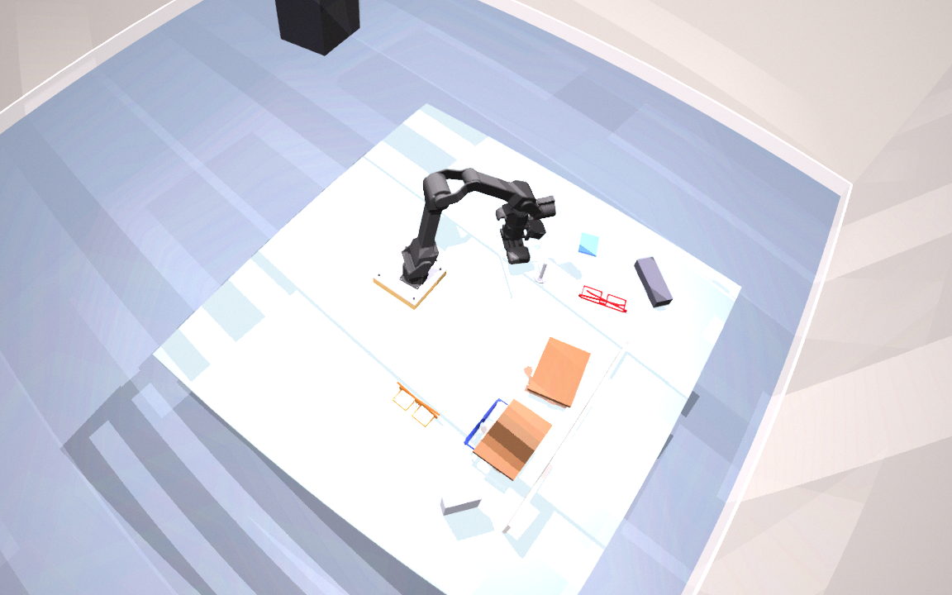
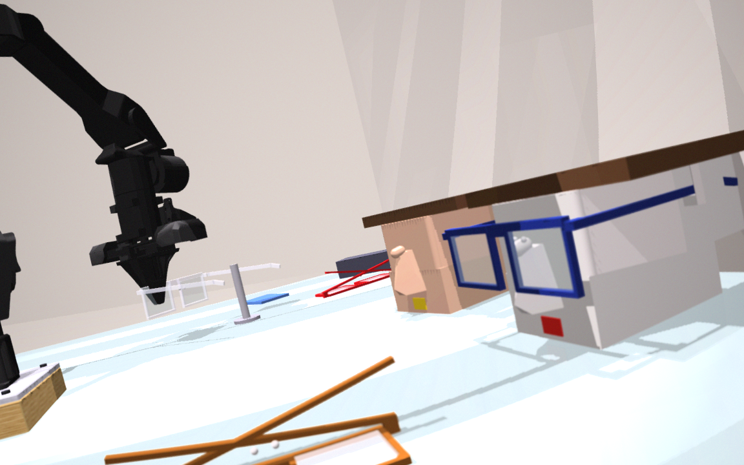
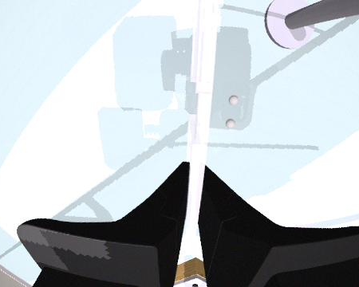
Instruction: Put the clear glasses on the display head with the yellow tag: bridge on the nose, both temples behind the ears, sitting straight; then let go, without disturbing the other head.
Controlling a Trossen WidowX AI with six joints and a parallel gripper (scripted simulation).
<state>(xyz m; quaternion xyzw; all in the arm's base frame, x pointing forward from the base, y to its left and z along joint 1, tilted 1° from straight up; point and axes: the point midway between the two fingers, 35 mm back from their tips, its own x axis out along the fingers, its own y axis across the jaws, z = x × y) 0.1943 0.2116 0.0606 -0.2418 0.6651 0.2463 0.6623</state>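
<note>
Now: gripper tip 27 cm short of the tan display head and 30 cm to the left of it. From my gripper tip the other things lie so: dark case 43 cm ahead, 18 cm to the left, 4 cm below; then white post 12 cm ahead, 1 cm to the left, 3 cm below; then blue card 20 cm ahead, 21 cm to the left, 5 cm below.
</note>
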